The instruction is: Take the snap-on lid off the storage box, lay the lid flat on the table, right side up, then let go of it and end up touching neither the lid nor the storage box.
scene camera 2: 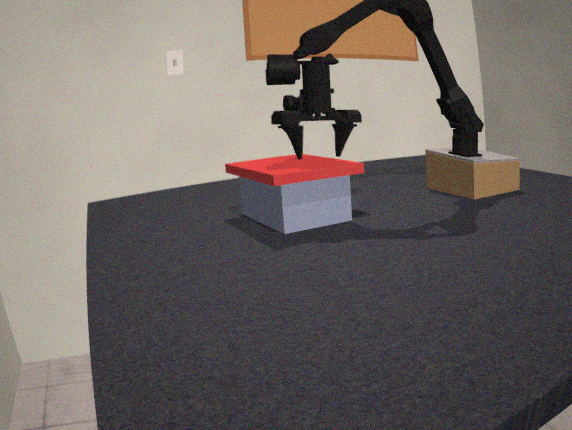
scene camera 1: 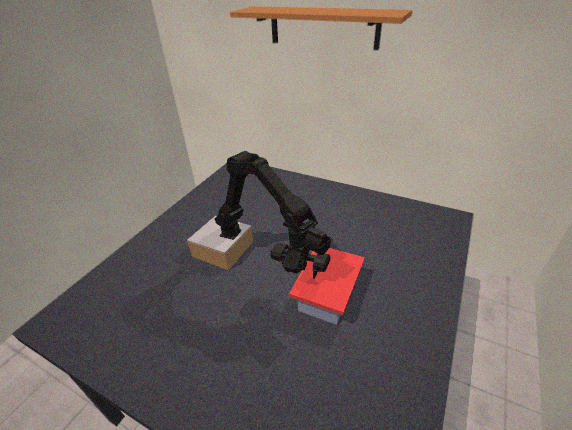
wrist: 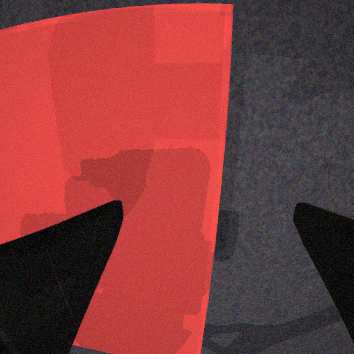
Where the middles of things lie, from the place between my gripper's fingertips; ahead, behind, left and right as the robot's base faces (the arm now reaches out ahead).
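Red lid [scene camera 2: 275, 171]: from my hand, 8 cm ahead, 3 cm to the left, 1 cm below.
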